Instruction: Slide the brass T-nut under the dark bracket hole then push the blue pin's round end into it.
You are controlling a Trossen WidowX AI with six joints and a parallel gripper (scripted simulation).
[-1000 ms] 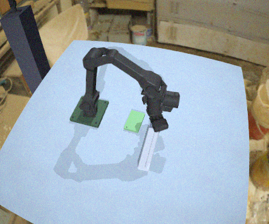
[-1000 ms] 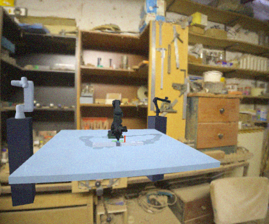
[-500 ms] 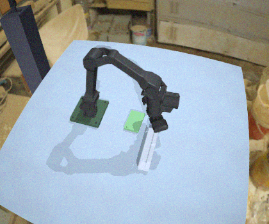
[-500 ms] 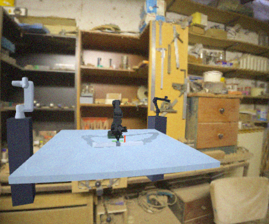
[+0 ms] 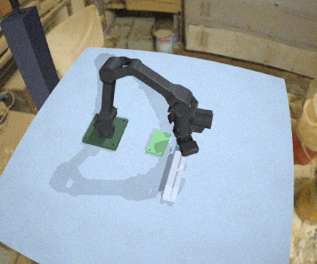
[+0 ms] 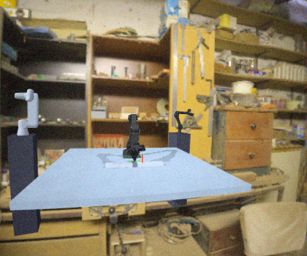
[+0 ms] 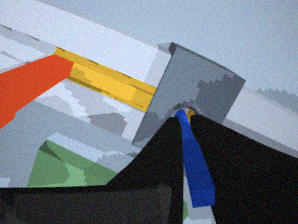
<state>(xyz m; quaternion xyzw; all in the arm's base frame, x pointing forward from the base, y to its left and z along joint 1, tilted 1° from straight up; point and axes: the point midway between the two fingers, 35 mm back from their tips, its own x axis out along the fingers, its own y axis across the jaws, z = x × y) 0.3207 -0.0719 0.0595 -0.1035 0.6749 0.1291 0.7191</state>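
Right now my gripper tip is right at the blue pin. Also, from my gripper tip: aluminum rail: 20 mm below; then green tray: 110 mm behind, 40 mm below, 10 mm to the left.
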